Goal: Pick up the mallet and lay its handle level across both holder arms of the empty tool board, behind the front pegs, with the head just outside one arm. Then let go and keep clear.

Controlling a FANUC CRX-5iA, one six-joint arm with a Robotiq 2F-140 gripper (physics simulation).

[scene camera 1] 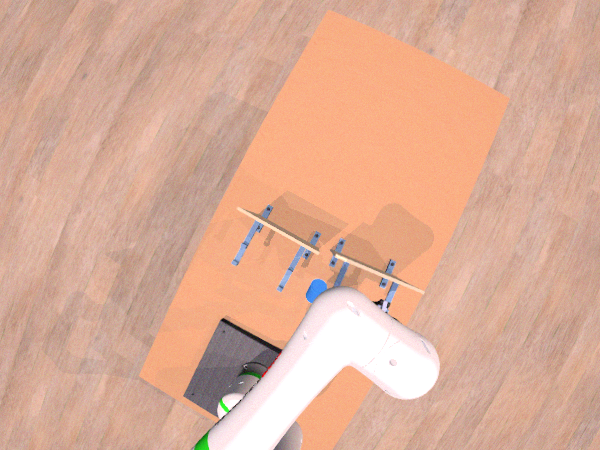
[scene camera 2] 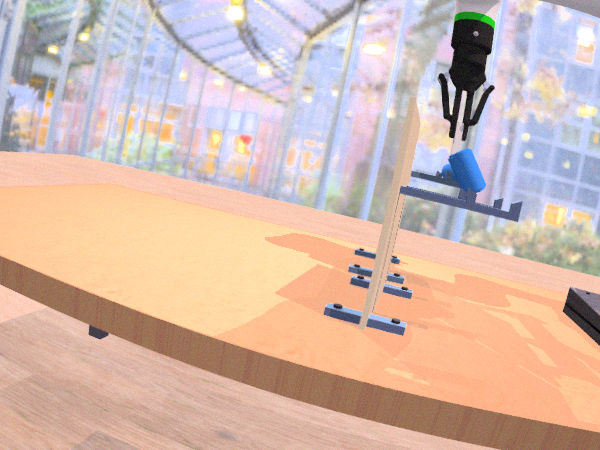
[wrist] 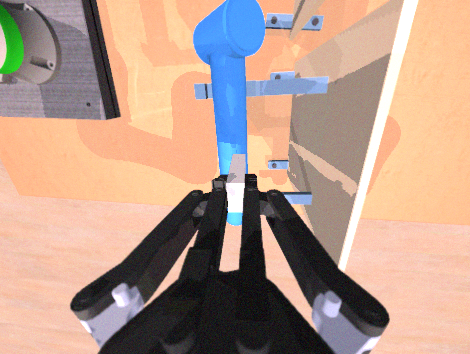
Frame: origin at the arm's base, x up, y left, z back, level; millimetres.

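Where they show: gripper, fingertip midpoint: (wrist: 239, 165); arm's base, origin of the base link: (scene camera 1: 255, 380) (wrist: 28, 45).
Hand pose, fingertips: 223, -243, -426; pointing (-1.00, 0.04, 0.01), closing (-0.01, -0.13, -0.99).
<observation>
Each offset is from my fingertips to the centre of the thing, as dx, dy, dz. Level surfaces: height alone.
The blue mallet @[-34, +25, +8] (scene camera 1: 316, 289) (scene camera 2: 467, 170) (wrist: 229, 88) lies on the blue holder arms (scene camera 2: 454, 202) (wrist: 286, 87) of the right-hand tool board @[-107, -5, -57] (scene camera 1: 379, 273) (wrist: 339, 140). Its head sits just outside the left arm in the overhead view. My gripper (scene camera 2: 460, 131) (wrist: 239, 165) is shut and empty. It hangs a short way above the handle's free end and does not touch it. In the overhead view the arm hides most of the gripper and the handle.
A second tool board @[-122, +301, -92] (scene camera 1: 278, 229) with bare arms (scene camera 1: 246, 243) stands to the left. Both boards stand on the orange table top @[dx -271] (scene camera 1: 365, 134). The robot's grey base plate (scene camera 1: 222, 362) is at the front left. The white arm (scene camera 1: 352, 339) overhangs the right board.
</observation>
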